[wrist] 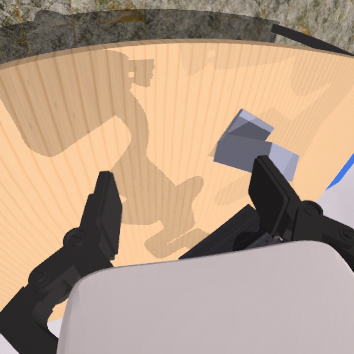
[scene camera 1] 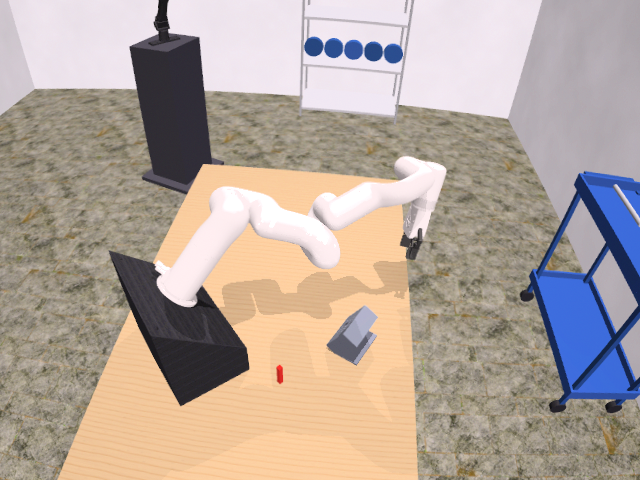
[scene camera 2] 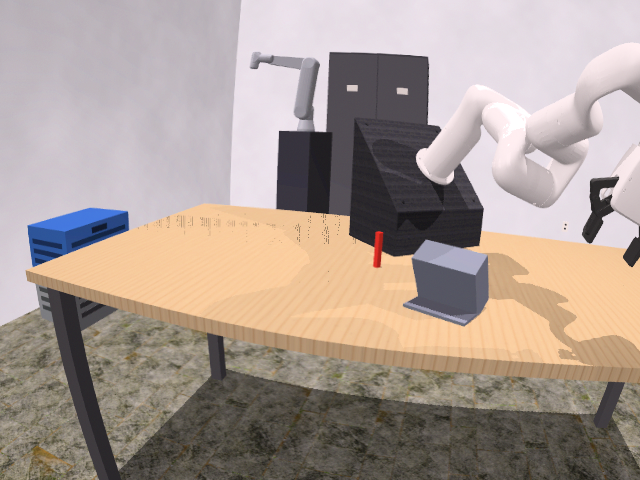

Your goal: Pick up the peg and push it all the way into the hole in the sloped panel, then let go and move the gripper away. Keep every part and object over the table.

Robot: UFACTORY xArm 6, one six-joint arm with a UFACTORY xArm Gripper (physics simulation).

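Where they show: gripper, fingertip midpoint: (wrist: 185, 180) (scene camera 1: 406, 252) (scene camera 2: 607, 251); arm's base, link origin: (scene camera 1: 176, 291) (scene camera 2: 434, 167).
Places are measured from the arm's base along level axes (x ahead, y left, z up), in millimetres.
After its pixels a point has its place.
Observation:
A small red peg (scene camera 1: 279, 374) {x 324, y -13, z -163 mm} (scene camera 2: 377, 250) {x 329, y -5, z -175 mm} stands upright on the table, between the black base block and the grey-blue block with the sloped panel (scene camera 1: 351, 330) {x 457, y 175, z -107 mm} (scene camera 2: 450, 281) {x 487, y 220, z -153 mm} (wrist: 242, 152) {x 464, y 276, z -156 mm}. The peg does not show in the wrist view. The hole in the panel cannot be made out in these views. My gripper (scene camera 1: 413, 249) {x 519, y 487, z -42 mm} (scene camera 2: 611, 246) {x 519, y 487, z -42 mm} (wrist: 185, 180) {x 519, y 487, z -42 mm} is open and empty, high above the table's edge in scene camera 1's view, well apart from the peg and the panel. In the wrist view the panel block lies beyond the right finger.
The black wedge-shaped base (scene camera 1: 206, 356) {x 168, y -111, z -49 mm} (scene camera 2: 439, 227) {x 98, y 61, z -149 mm} carries the arm on the wooden table (scene camera 1: 248, 444) {x 335, y -214, z -215 mm} (scene camera 2: 206, 268) {x 588, y -279, z -216 mm} (wrist: 170, 90) {x 518, y 413, z -216 mm}. A blue cart (scene camera 1: 573, 388) stands on the floor to the right. A dark pedestal (scene camera 1: 173, 113) and a shelf rack (scene camera 1: 356, 66) stand behind.

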